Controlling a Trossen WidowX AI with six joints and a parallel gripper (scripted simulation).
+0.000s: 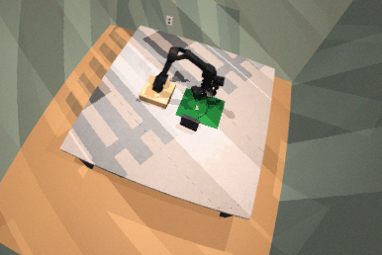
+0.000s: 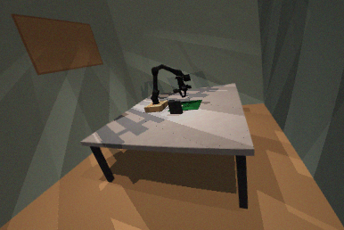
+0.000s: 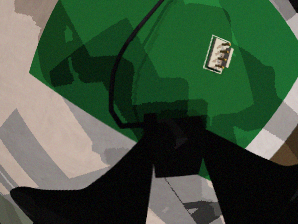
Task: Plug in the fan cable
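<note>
My gripper tip is 80 mm above the four-pin fan header and 70 mm to the left of it. Also, from my gripper tip: black fan plug 10 mm to the left, 10 mm behind; then green circuit board 90 mm below, 50 mm to the right, 30 mm ahead; then black fan 220 mm to the right, 20 mm below, 20 mm ahead.
</note>
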